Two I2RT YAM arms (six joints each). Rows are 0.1 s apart.
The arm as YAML. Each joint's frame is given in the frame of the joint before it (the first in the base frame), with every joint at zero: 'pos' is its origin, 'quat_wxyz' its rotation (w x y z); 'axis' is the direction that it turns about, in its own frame. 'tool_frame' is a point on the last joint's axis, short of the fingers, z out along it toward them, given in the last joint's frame.
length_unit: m
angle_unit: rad
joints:
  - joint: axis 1
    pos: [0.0, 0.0, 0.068]
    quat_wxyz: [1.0, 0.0, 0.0, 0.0]
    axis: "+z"
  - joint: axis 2
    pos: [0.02, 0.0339, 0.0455]
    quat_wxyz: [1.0, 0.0, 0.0, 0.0]
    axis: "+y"
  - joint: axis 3
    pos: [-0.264, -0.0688, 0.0]
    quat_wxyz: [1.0, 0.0, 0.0, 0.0]
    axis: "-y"
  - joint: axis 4
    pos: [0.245, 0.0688, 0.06]
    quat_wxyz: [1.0, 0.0, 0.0, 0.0]
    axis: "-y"
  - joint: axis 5
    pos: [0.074, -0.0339, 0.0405]
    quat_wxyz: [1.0, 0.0, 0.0, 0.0]
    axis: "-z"
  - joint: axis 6
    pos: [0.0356, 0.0, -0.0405]
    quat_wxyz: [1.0, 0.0, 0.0, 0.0]
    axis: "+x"
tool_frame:
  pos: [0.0, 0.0, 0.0]
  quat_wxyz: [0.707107, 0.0, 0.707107, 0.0]
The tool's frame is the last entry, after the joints.
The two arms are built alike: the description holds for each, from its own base.
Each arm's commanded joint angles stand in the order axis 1, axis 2, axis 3, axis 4, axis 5, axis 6.
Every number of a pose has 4 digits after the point. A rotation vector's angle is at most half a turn.
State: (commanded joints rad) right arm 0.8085 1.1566 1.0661 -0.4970 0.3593 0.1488; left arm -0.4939 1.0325 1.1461 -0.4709 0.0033 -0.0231
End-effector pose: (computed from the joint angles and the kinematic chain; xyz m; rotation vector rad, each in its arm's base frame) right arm 0.1834 0.1740 0.3333 -0.4897 2.0643 0.1804; left arm 0.1971 -0.1063 0.3892 0.4555 1.8897 -0.3480
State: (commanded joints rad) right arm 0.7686 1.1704 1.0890 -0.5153 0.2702 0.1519; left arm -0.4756 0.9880 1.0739 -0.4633 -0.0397 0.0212
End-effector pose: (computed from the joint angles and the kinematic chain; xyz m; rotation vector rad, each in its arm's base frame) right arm 0.1905 0.1710 0.3356 -0.5044 2.0930 0.2436; left arm 0.1922 -0.0974 0.3743 0.4555 1.9032 -0.2616
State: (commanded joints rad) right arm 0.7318 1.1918 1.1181 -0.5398 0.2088 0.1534; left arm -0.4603 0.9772 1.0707 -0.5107 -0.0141 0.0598
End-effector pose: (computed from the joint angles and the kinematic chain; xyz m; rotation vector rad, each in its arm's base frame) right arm 0.1984 0.1683 0.3379 -0.5079 2.1225 0.2780; left arm 0.1891 -0.0932 0.3705 0.5044 1.9314 -0.2445
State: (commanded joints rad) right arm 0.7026 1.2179 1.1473 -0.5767 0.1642 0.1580; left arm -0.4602 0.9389 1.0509 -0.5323 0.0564 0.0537
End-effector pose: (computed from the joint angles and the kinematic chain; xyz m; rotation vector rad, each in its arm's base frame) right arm 0.2056 0.1664 0.3380 -0.5100 2.1646 0.2951; left arm 0.1790 -0.0910 0.3688 0.5448 1.9290 -0.3177
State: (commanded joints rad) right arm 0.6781 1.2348 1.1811 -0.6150 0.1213 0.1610; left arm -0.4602 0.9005 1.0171 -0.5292 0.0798 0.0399
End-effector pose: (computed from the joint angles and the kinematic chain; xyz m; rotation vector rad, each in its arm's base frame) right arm 0.2103 0.1639 0.3417 -0.5118 2.1942 0.3194; left arm 0.1714 -0.0881 0.3646 0.5450 1.9232 -0.3506
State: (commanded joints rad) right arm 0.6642 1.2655 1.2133 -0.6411 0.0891 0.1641; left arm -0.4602 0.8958 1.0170 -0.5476 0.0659 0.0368
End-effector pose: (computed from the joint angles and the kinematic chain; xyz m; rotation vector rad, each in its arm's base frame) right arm 0.2166 0.1656 0.3425 -0.5186 2.2237 0.3379; left arm 0.1698 -0.0868 0.3635 0.5362 1.9394 -0.3371
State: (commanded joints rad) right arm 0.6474 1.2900 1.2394 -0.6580 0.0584 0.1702; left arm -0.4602 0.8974 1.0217 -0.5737 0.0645 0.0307
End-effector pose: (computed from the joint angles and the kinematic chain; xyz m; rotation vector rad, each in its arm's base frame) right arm 0.2228 0.1658 0.3434 -0.5144 2.2460 0.3595; left arm 0.1689 -0.0863 0.3622 0.5345 1.9641 -0.3365
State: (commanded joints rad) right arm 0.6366 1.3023 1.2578 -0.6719 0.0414 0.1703; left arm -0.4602 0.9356 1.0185 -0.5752 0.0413 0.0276
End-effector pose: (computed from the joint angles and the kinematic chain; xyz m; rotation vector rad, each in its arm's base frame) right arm 0.2261 0.1653 0.3451 -0.5135 2.2569 0.3696; left arm 0.1777 -0.0897 0.3543 0.5265 2.0093 -0.3086
